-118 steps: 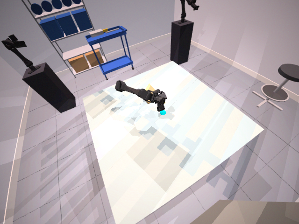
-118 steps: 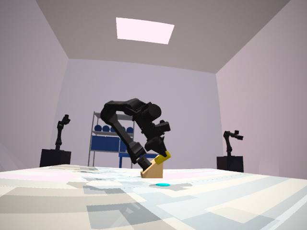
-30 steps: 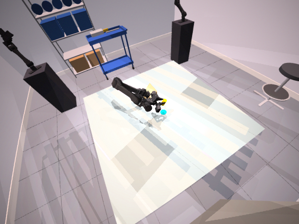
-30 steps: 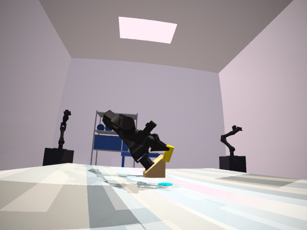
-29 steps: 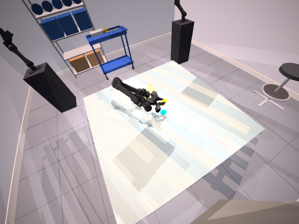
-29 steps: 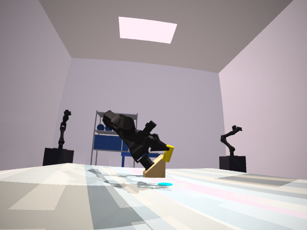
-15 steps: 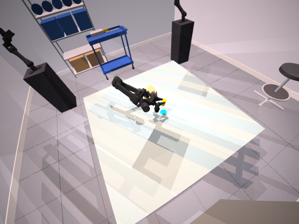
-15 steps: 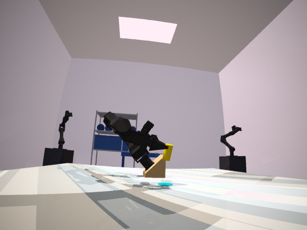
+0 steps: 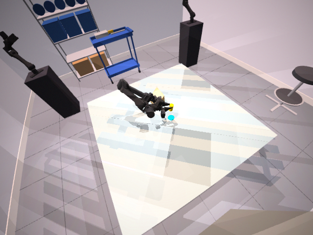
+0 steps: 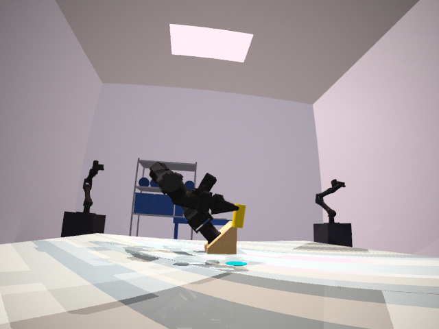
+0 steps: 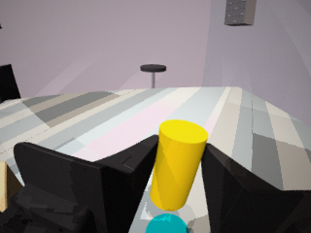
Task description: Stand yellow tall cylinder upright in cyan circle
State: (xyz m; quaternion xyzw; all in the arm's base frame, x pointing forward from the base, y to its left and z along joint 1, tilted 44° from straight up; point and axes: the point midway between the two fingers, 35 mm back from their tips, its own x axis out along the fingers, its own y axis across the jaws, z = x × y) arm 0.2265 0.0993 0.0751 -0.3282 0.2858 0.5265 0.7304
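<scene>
Now: the cyan circle 16 cm below my gripper tip and 1 cm to the right of it. The rest, counted from my gripper tip: yellow tall cylinder (2 cm below).
</scene>
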